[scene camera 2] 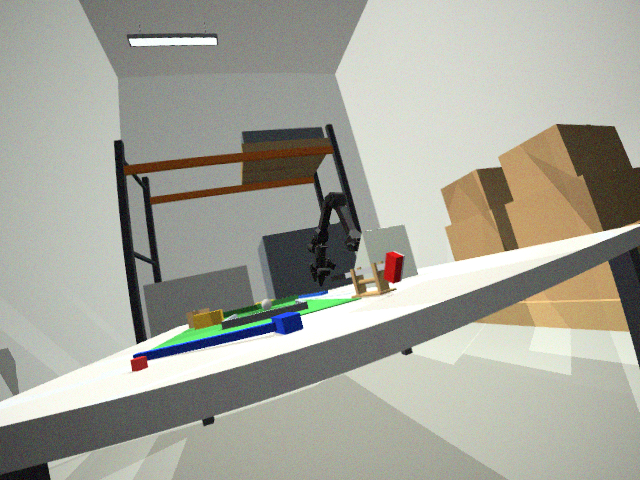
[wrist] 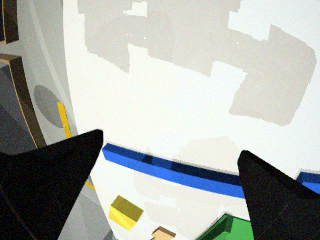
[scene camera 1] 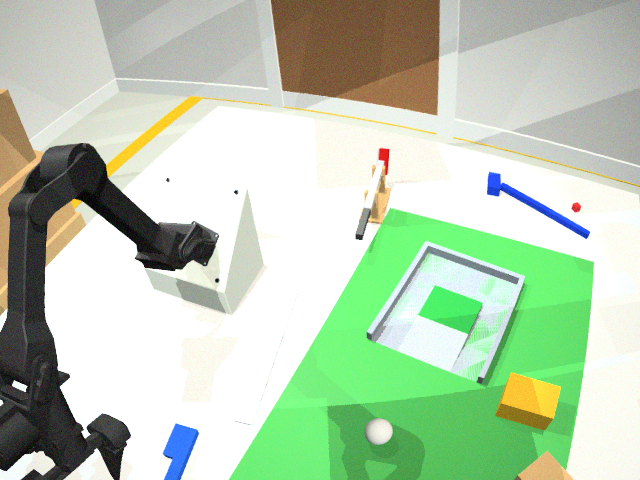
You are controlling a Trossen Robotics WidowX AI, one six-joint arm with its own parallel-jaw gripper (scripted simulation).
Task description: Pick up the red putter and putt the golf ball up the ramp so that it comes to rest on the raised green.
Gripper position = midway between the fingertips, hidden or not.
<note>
My gripper point(wrist: 173, 147) is open and holds nothing. Also in view: a blue putter point(scene camera 2: 290, 322), a yellow block point(scene camera 1: 524, 400) and a wooden stand point(scene camera 2: 382, 286).
The blue putter is seen too in scene camera 1 point(scene camera 1: 494, 186). The wooden stand is seen too in scene camera 1 point(scene camera 1: 381, 196). The wrist view misses the blue putter: it is out of frame. The wrist view does not show the yellow block: it is out of frame.
</note>
